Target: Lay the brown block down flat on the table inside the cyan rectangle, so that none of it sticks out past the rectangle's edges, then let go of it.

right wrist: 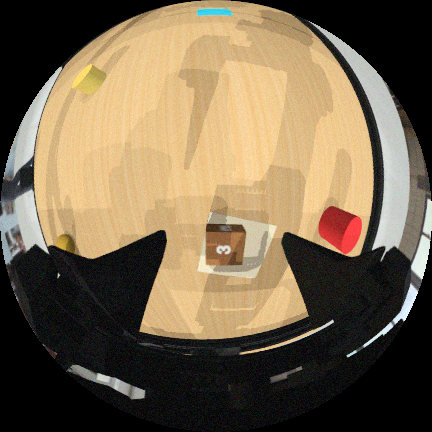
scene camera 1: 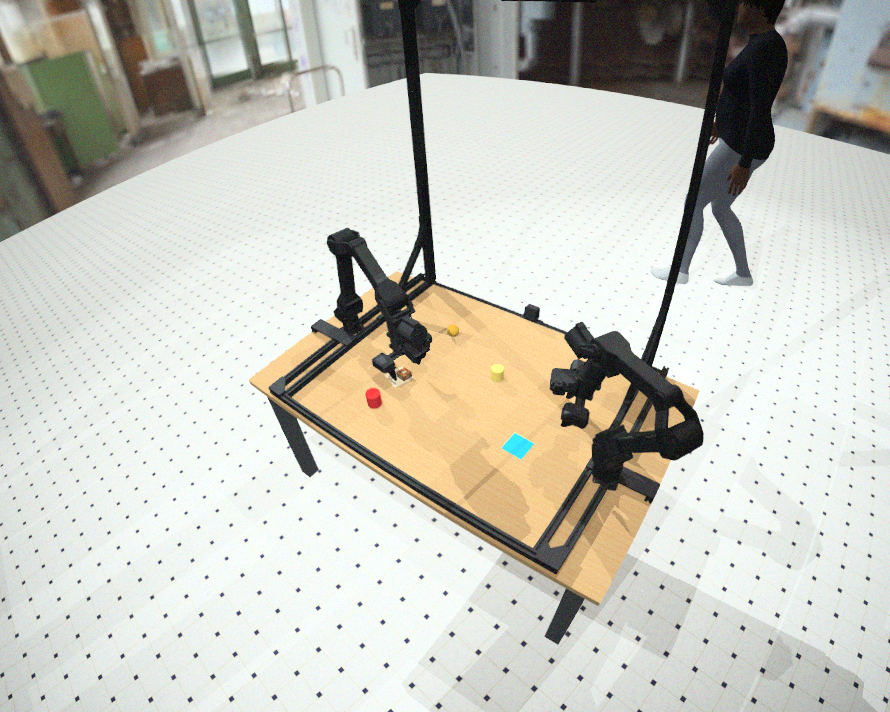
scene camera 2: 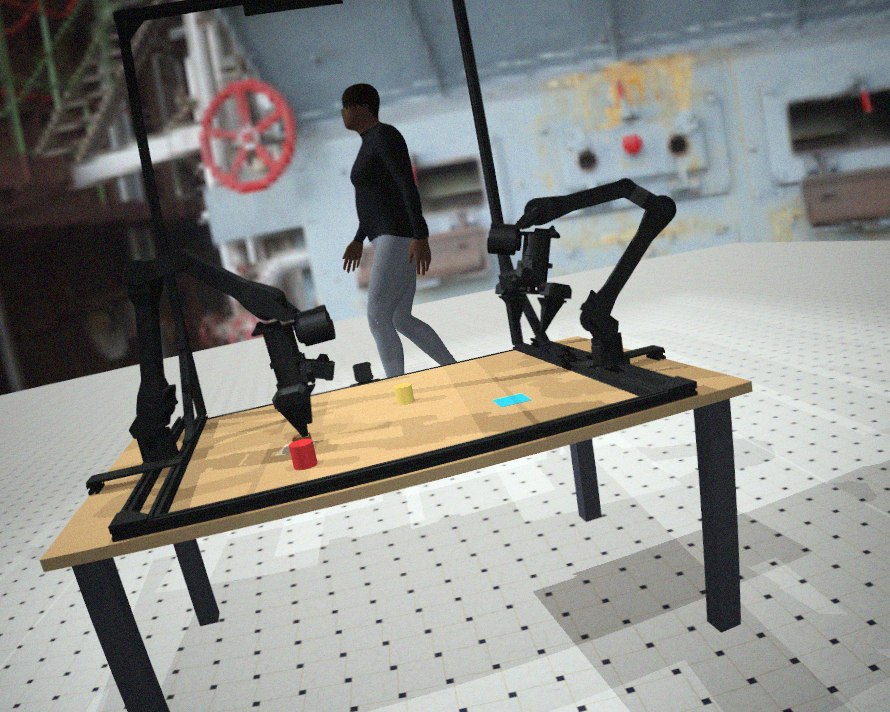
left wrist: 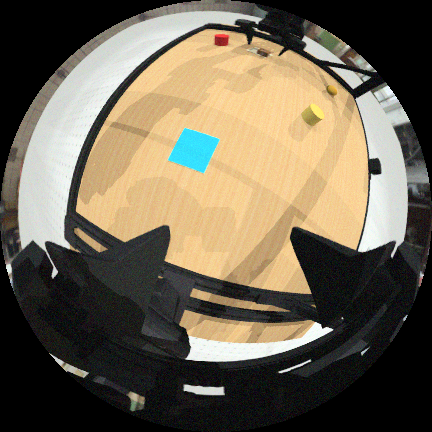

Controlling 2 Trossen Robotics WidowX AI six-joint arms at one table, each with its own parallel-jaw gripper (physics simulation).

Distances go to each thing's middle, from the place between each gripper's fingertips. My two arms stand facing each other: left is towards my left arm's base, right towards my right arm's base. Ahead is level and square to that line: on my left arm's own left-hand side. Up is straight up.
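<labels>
The pale square patch point(right wrist: 258, 234) is 51 cm to the right of my left hand, 9 cm ahead of it and 12 cm below it. The red cylinder point(right wrist: 340, 228), counted from my left hand as well, sits 21 cm ahead, 49 cm to the right and 10 cm below. And the cyan rectangle point(left wrist: 193, 149) is 8 cm ahead of my left hand, 8 cm to the right of it and 12 cm below it.
From my right hand, the red cylinder is 1 cm below, 1 cm to the right and 13 cm ahead, while the cyan rectangle is 40 cm to the left and 3 cm below. My right gripper itself is 1 cm short of the pale square patch, 3 cm above it and 3 cm to the left of it.
</labels>
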